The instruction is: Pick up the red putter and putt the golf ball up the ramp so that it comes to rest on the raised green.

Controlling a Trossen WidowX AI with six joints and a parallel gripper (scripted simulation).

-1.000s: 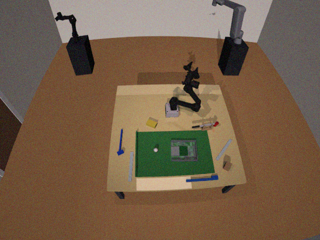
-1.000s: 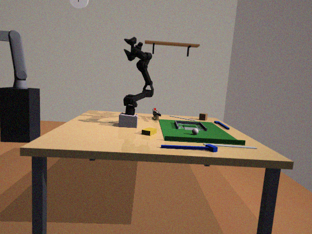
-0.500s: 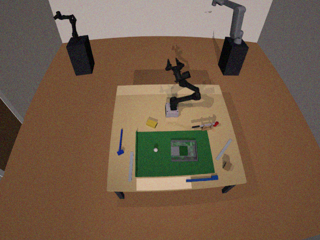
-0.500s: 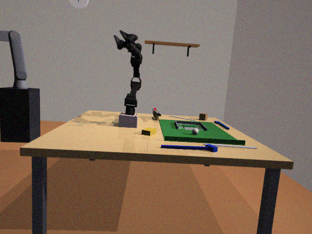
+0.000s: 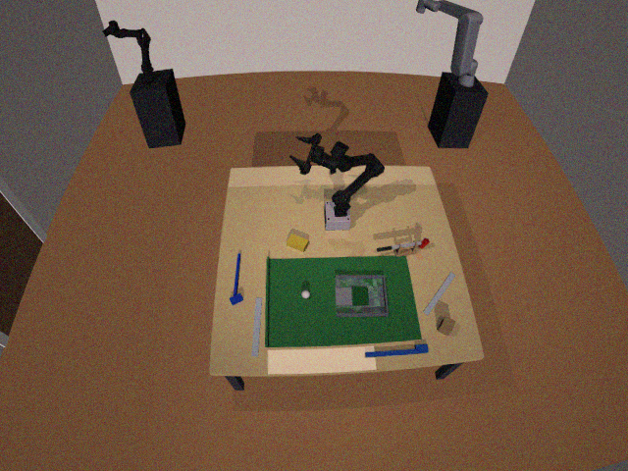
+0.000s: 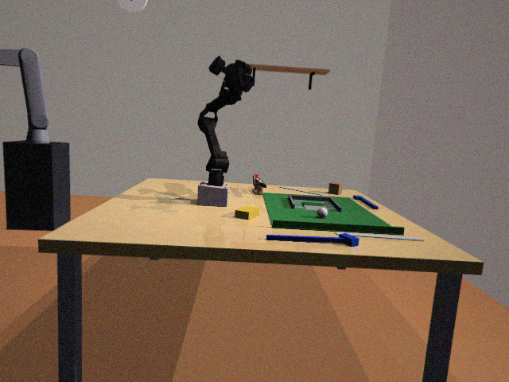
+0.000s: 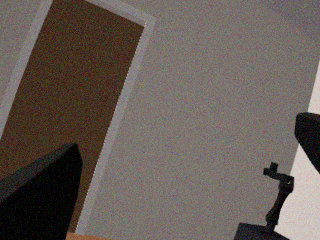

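My gripper tip is now 110 mm short of the yellow block, 10 mm to the right of it and 570 mm above it. Round my gripper tip: small wooden stand (200 mm ahead, 570 mm to the left, 550 mm below); then white golf ball (420 mm ahead, 20 mm to the left, 560 mm below); then brown cube (670 mm ahead, 680 mm to the left, 550 mm below).
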